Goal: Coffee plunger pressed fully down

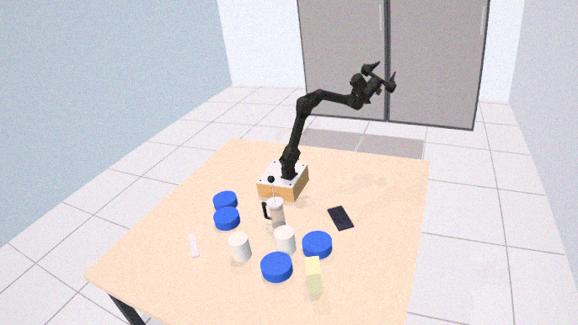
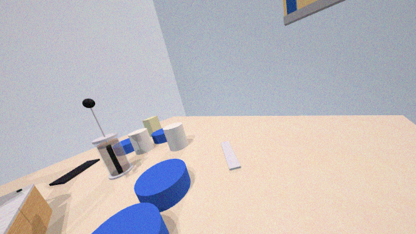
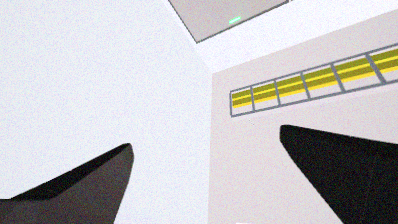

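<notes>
My gripper tip is now 72 cm short of the coffee press, 41 cm above it and 23 cm to the left of it. The rest, counted from my gripper tip: black flat slab (54 cm ahead, 53 cm below); pale yellow block (91 cm ahead, 48 cm below, 10 cm to the left).
</notes>
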